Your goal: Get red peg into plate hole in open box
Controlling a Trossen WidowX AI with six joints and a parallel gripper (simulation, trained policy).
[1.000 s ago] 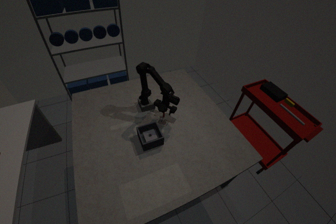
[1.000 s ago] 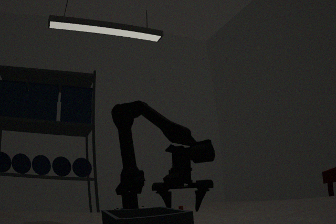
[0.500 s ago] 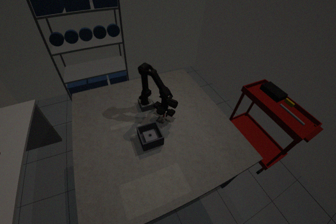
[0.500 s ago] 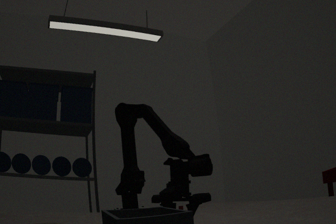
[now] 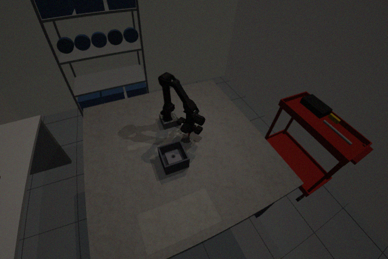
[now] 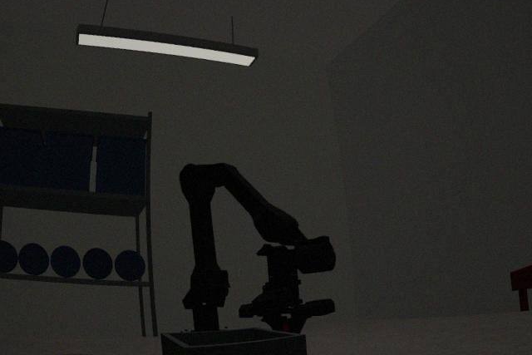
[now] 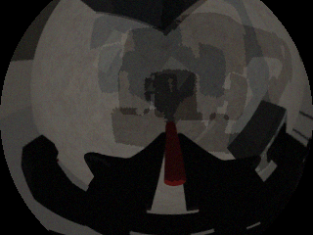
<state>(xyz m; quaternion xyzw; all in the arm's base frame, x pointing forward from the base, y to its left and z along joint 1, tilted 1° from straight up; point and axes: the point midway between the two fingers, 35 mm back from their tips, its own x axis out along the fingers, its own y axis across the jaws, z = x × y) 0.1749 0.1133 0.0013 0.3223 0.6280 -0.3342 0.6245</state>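
Right now the pale plate is 180 mm to the right of my gripper tip, 170 mm ahead of it and 10 mm above it. Round my gripper tip: red peg (20 mm above); dark box (180 mm to the right, 170 mm ahead).
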